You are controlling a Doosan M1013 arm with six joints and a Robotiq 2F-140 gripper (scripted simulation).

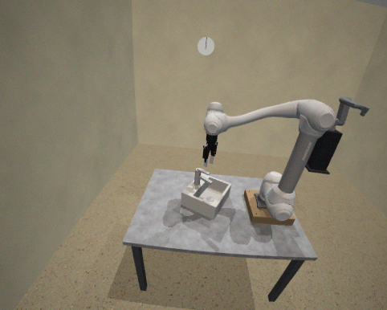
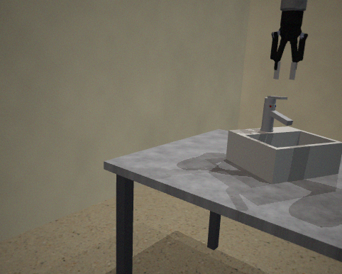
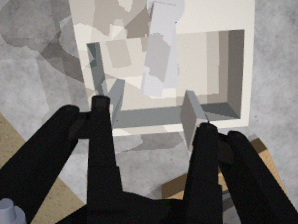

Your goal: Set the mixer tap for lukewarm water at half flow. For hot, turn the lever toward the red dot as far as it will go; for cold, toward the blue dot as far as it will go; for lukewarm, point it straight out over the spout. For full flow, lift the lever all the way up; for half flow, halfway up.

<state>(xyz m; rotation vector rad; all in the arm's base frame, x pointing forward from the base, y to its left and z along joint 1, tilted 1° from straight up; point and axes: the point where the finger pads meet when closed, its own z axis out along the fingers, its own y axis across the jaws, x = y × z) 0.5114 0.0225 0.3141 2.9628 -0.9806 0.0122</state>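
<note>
Now: the lever 30 mm ahead of my hand, 20 mm to the right of it and 110 mm below it. Also, from my hand: grey mixer tap: 50 mm ahead, 40 mm to the right, 150 mm below; white basin: 40 mm behind, 10 mm to the right, 340 mm below.
</note>
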